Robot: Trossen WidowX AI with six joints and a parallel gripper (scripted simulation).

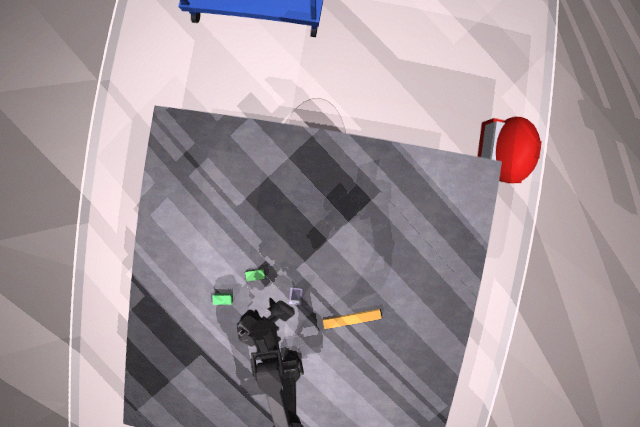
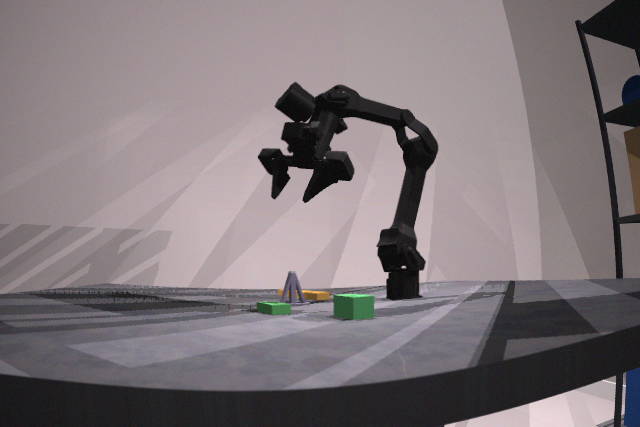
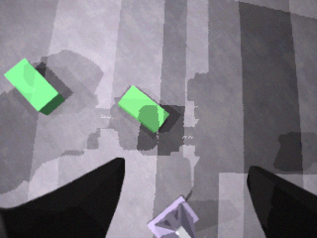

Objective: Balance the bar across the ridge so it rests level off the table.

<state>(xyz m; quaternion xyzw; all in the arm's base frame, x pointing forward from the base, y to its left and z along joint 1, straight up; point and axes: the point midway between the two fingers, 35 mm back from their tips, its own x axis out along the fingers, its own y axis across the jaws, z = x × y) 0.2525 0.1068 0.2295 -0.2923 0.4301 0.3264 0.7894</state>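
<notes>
Right now my gripper tip is 7 cm past the bar, 31 cm to the left of it and 19 cm above it.
</notes>
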